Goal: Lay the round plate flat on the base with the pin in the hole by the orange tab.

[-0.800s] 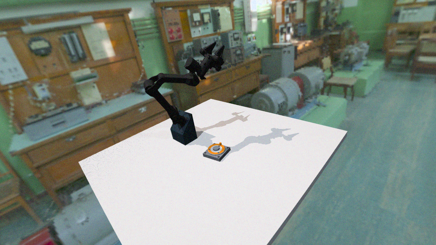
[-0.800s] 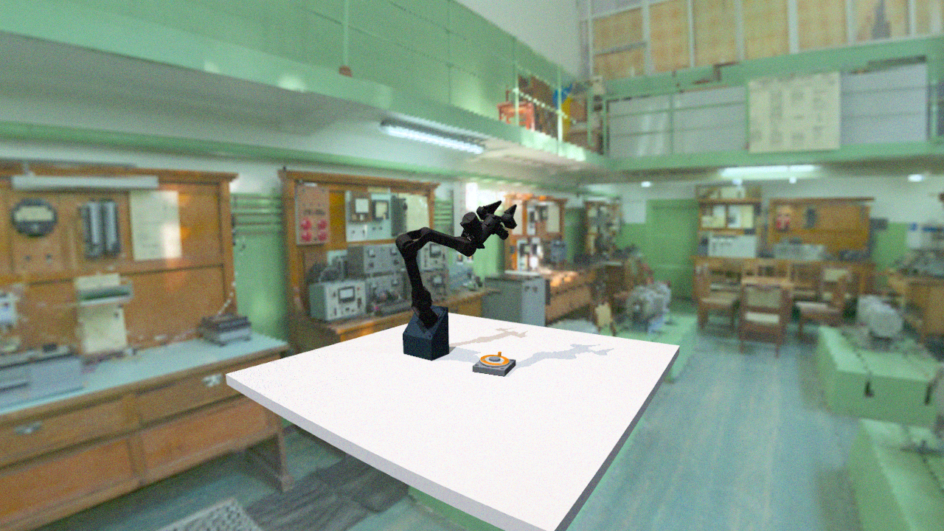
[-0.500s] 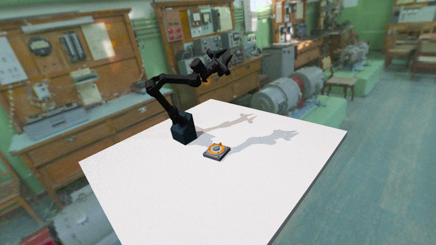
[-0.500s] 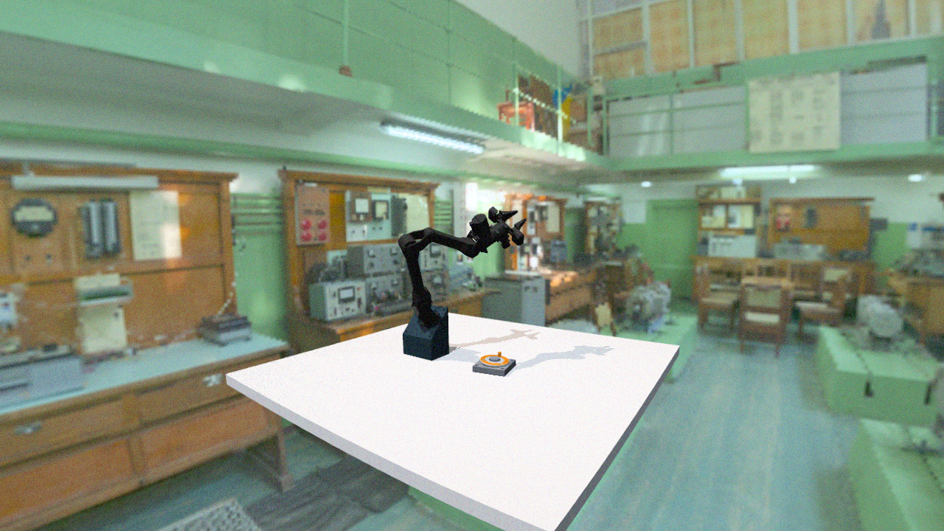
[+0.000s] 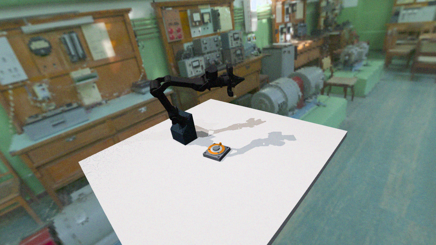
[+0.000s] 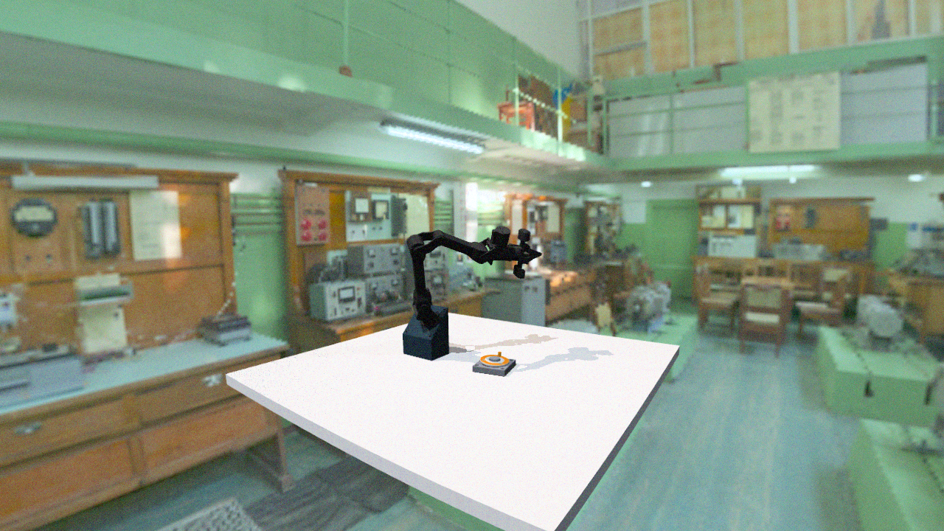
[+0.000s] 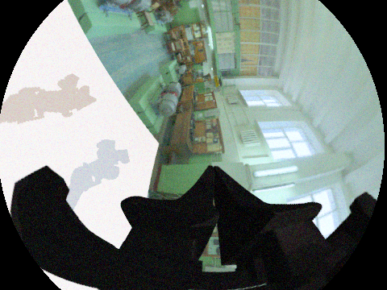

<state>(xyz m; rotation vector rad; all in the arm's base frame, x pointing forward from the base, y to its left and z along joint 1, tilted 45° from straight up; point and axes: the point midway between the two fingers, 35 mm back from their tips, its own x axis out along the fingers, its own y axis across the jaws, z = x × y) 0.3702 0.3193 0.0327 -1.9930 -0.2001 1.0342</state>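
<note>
Right now my gripper tip is 8 cm past the square grey base, 24 cm to the left of it and 38 cm above it.
</note>
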